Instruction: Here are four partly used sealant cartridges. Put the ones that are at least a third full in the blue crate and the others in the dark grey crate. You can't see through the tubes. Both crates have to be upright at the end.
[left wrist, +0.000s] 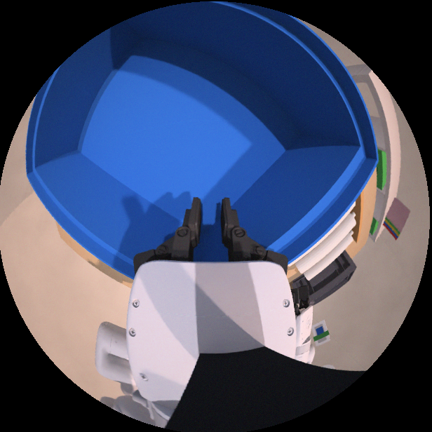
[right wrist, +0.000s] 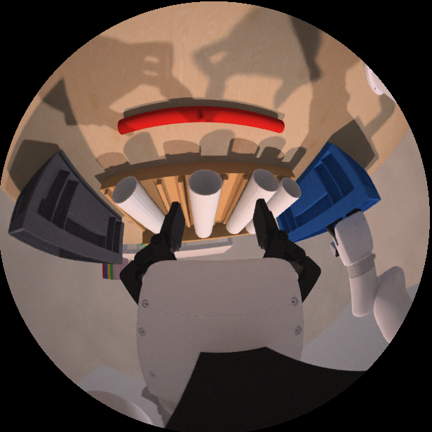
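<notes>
Four white cartridges (right wrist: 137, 200) (right wrist: 204, 202) (right wrist: 254, 200) (right wrist: 280, 201) lie side by side in a wooden rack (right wrist: 200, 169); their contents cannot be seen. Part of the row shows in the left wrist view. The blue crate (left wrist: 315, 175) (right wrist: 320, 215) is upright beside the rack, its visible floor bare. The dark grey crate (left wrist: 332, 280) (right wrist: 55, 245) stands upright on the rack's other side. My left gripper (left wrist: 210, 207) (right wrist: 332, 196) is partly open at the blue crate's edge, nothing visible between its fingers; the near rim is hidden. My right gripper (right wrist: 218, 209) is open and empty, above the cartridges.
A red bar (right wrist: 200, 115) lies on the wooden table (right wrist: 150, 25) along the rack's side. A pale shelf unit (left wrist: 392, 110) with green items stands beyond the table. A stripe-edged block (left wrist: 397, 217) (right wrist: 114, 270) is near it.
</notes>
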